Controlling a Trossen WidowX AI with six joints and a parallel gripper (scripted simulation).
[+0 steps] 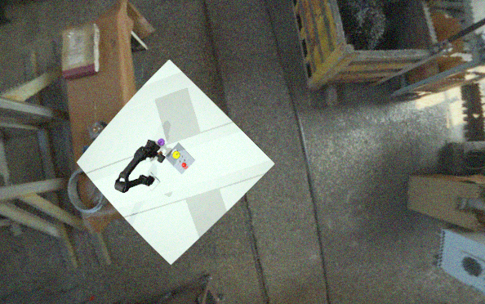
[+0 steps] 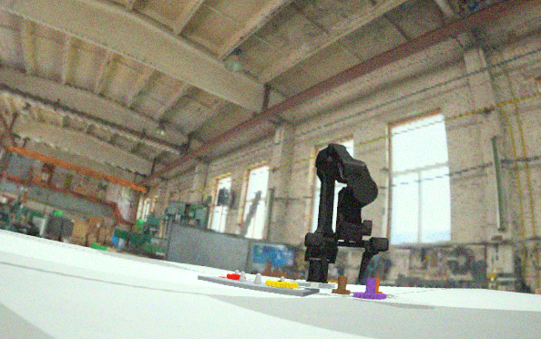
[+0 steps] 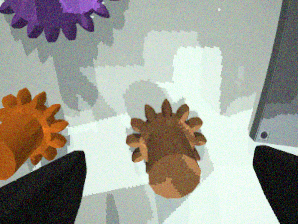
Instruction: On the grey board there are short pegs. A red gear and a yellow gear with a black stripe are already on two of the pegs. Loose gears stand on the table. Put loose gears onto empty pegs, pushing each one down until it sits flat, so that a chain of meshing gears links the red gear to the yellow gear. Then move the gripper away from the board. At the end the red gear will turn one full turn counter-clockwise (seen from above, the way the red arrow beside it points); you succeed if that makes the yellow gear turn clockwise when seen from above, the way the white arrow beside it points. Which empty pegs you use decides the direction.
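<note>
Right now my gripper tip is 4 cm short of the red gear, 23 cm to the left of it and 1 cm above it. Round my gripper tip: brown gear 1 cm below; purple gear 8 cm ahead, 5 cm to the left, 1 cm below; orange gear 7 cm to the left, 1 cm below.
</note>
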